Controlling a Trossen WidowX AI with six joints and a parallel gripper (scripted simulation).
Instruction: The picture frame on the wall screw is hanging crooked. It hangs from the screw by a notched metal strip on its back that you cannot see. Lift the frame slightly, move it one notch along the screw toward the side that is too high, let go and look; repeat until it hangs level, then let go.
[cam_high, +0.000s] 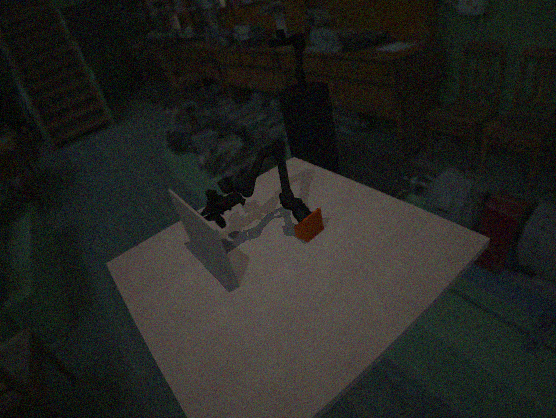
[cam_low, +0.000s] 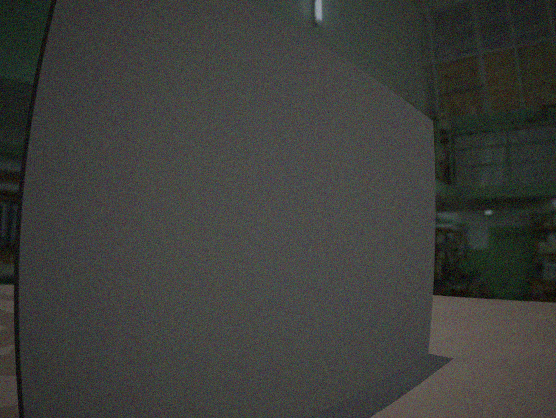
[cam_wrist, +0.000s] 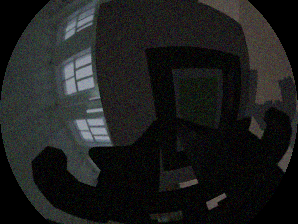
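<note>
Right now my gripper tip is 1 cm short of the picture frame and 5 cm above it. The rest, counted from my gripper tip: wall panel 2 cm ahead, 2 cm to the left, 7 cm below.
</note>
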